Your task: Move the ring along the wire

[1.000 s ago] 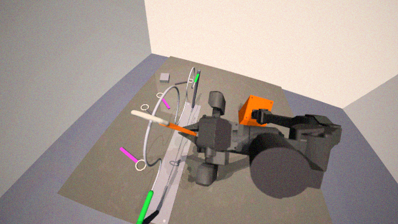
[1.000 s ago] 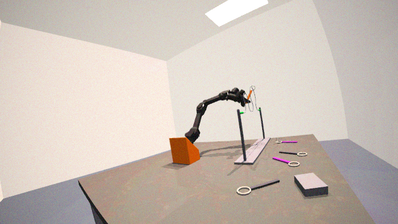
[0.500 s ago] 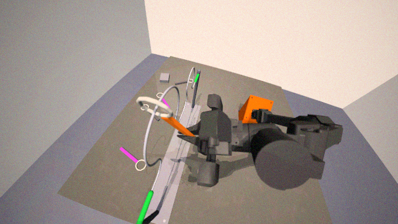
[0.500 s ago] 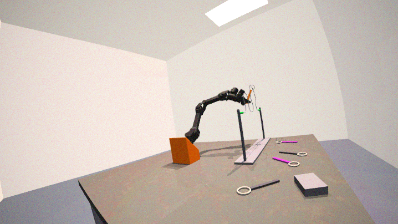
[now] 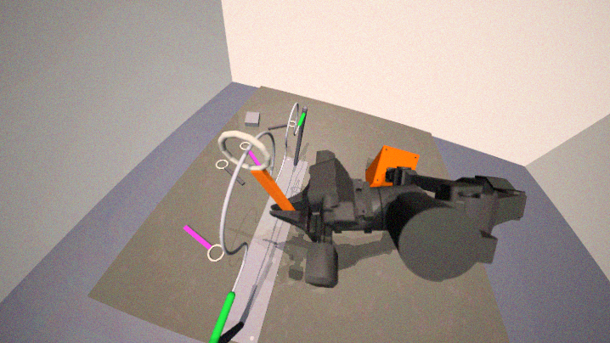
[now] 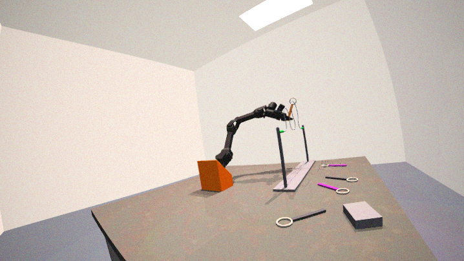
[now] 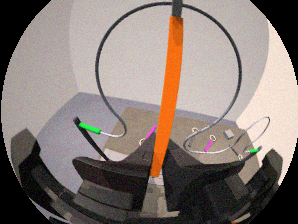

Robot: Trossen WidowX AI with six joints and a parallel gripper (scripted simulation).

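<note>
My gripper tip is 9 cm below the ring with orange handle and 1 cm short of it. Also, from my gripper tip: grey block 68 cm to the right, 34 cm below, 24 cm ahead.
</note>
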